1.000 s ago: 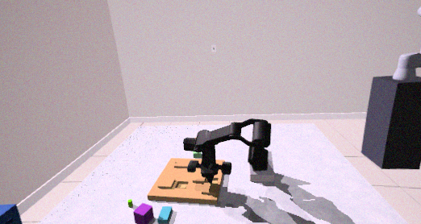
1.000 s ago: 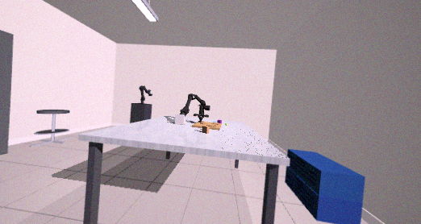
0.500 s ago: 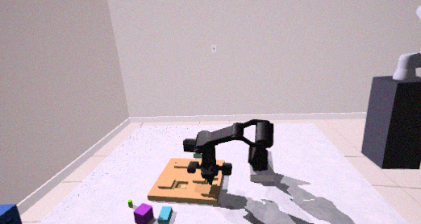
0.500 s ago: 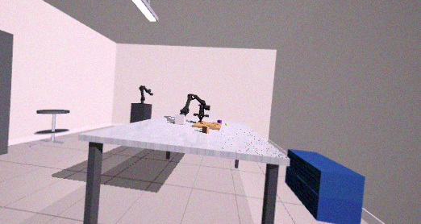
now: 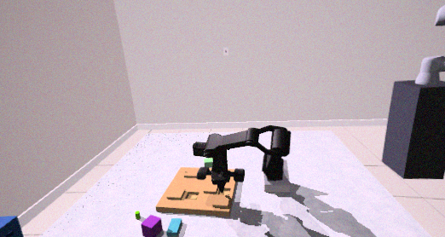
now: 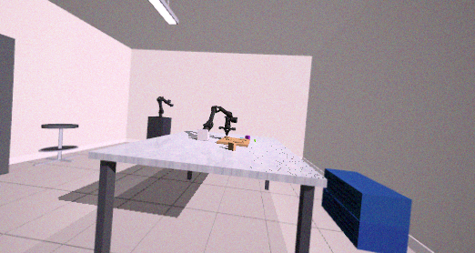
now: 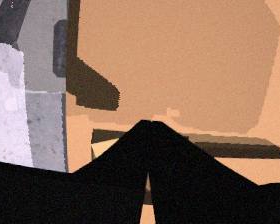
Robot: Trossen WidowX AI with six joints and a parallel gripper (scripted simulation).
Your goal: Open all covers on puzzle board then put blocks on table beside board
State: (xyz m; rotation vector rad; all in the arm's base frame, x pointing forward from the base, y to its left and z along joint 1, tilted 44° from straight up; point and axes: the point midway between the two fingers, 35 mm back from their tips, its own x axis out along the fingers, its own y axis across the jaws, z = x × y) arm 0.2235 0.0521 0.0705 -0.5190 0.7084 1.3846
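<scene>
My gripper tip is now 90 mm short of the tan wooden puzzle board, 70 mm to the left of it and 20 mm above it.
</scene>
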